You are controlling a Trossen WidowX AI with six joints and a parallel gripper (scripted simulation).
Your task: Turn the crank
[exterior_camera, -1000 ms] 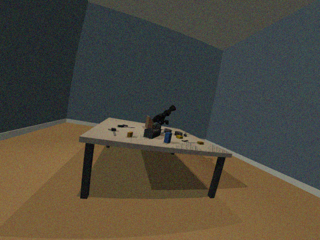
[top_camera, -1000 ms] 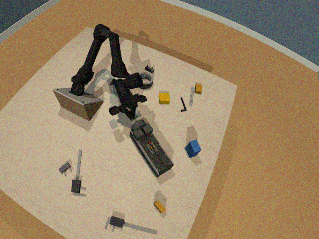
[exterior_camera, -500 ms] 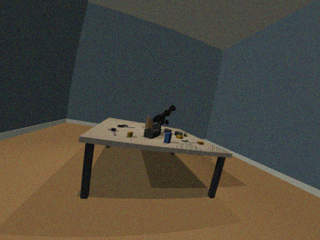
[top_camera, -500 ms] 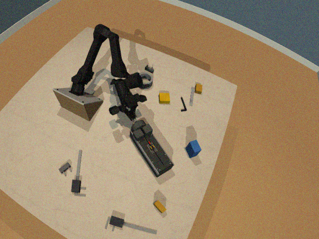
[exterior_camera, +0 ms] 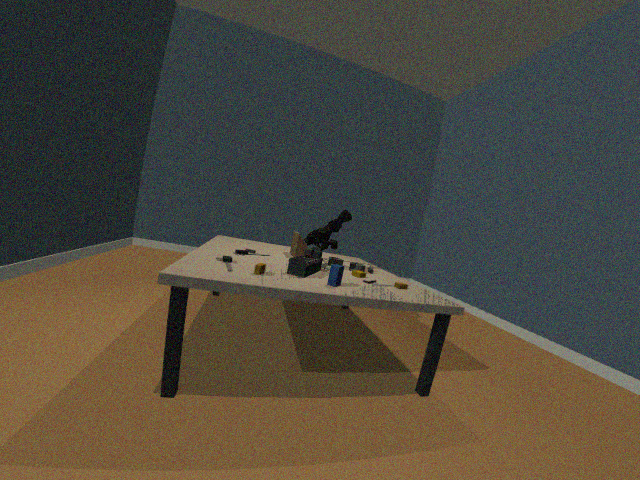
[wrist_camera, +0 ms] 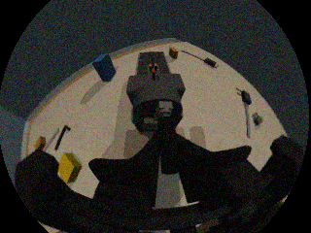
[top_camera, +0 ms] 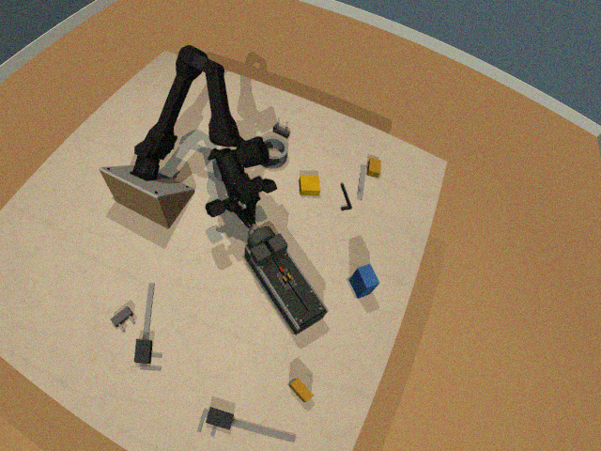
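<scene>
The crank handle is 10 mm behind my gripper tip, 10 mm to the left of it and 30 mm above it. Round my gripper tip: yellow block: 90 mm ahead, 250 mm to the left, 80 mm below; red pointer: 120 mm ahead, 80 mm to the right, 10 mm below; blue cube: 330 mm ahead, 10 mm to the right, 50 mm below.
</scene>
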